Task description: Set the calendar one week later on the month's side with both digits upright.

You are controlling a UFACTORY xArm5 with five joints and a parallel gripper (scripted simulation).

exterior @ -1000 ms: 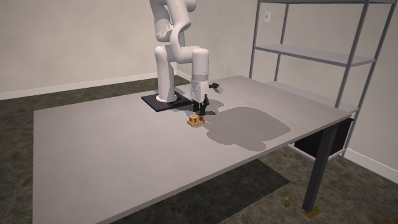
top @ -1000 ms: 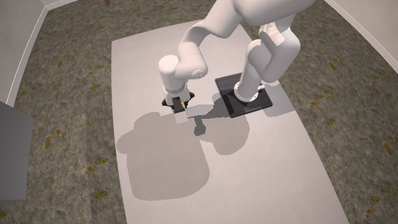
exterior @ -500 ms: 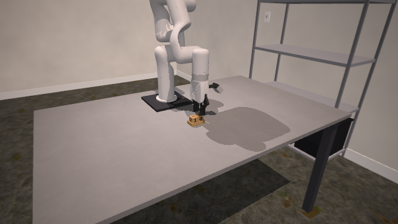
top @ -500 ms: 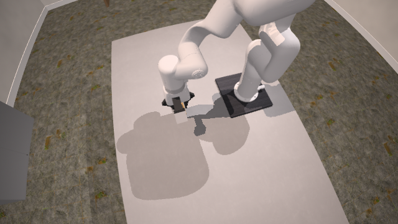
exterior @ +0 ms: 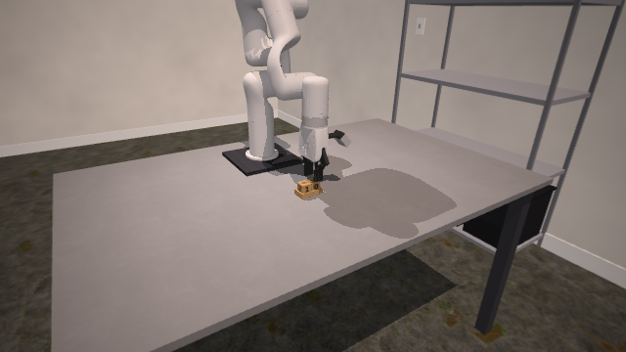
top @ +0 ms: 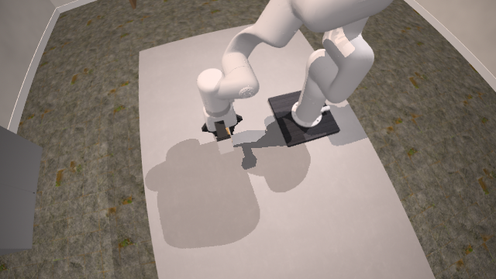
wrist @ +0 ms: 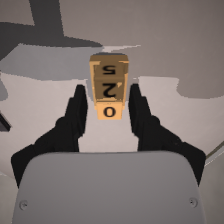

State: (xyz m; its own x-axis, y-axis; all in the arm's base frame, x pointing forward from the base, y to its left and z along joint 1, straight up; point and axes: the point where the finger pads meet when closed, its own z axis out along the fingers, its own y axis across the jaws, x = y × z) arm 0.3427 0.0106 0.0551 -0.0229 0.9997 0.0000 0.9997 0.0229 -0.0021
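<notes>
Right now my hand is 60 mm above the wooden calendar tray and 20 mm to the left of it.
</notes>
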